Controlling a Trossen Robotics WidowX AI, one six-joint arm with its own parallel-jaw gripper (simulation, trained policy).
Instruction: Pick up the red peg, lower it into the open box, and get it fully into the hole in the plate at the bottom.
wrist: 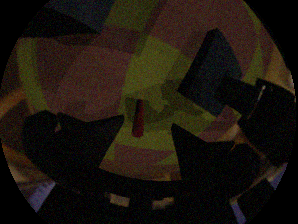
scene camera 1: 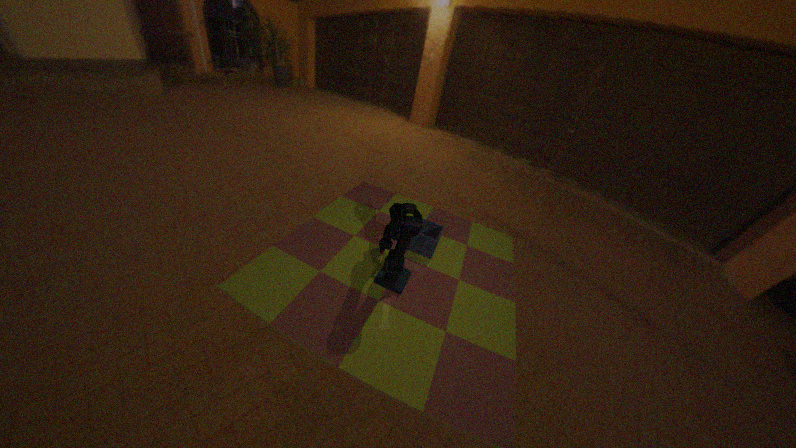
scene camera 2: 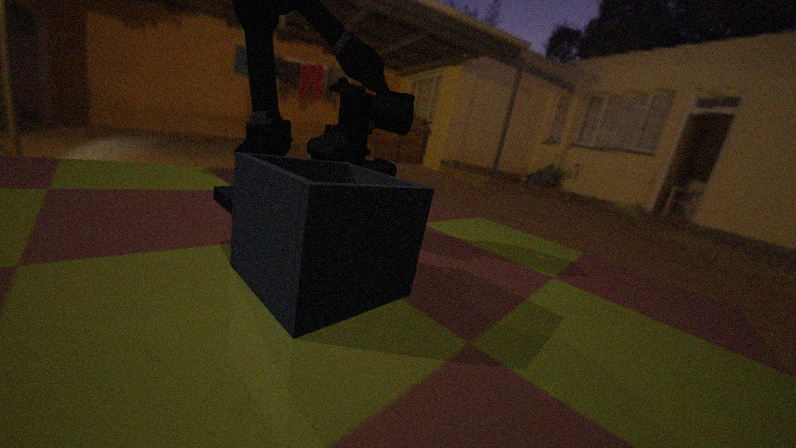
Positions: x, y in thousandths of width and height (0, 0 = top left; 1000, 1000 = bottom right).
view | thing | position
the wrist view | my gripper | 498, 547
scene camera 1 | dark blue box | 532, 548
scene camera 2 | dark blue box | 400, 541
